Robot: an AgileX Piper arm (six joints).
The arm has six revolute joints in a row. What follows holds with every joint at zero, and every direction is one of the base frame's.
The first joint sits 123 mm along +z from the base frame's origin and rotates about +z.
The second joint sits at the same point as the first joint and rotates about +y.
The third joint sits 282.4 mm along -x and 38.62 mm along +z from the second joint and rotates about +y.
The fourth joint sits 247.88 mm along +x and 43.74 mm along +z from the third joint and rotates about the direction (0.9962, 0, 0.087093).
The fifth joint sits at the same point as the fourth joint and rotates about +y.
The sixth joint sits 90.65 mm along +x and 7.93 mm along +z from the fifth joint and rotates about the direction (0.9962, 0, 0.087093).
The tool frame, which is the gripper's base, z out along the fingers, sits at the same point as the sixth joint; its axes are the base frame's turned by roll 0, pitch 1.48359 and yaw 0 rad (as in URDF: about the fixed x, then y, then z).
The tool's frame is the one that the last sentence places.
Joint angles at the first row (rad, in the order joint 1, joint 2, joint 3, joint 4, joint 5, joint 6):
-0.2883 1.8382 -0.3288 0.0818 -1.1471 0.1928
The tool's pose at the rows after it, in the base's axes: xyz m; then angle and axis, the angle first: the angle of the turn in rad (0 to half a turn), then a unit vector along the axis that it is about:
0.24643, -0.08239, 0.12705, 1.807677, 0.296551, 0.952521, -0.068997
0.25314, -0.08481, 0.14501, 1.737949, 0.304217, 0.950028, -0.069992
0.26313, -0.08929, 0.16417, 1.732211, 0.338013, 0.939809, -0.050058
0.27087, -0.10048, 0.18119, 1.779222, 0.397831, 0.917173, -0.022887
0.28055, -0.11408, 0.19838, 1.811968, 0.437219, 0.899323, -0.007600
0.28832, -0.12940, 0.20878, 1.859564, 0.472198, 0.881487, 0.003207
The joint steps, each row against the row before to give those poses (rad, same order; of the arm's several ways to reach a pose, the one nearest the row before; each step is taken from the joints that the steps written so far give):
0.0000 -0.0408 -0.0069 0.0261 0.0024 0.0000
0.0000 -0.0528 -0.0317 0.0059 0.0144 0.0026
-0.0022 -0.0678 -0.0614 0.0191 0.1250 0.0375
-0.0282 -0.0588 -0.0743 0.0257 0.1805 0.0646
-0.0363 -0.0292 -0.0880 0.0085 0.1499 0.0401
-0.0419 -0.0009 -0.0806 0.0009 0.1295 0.0404

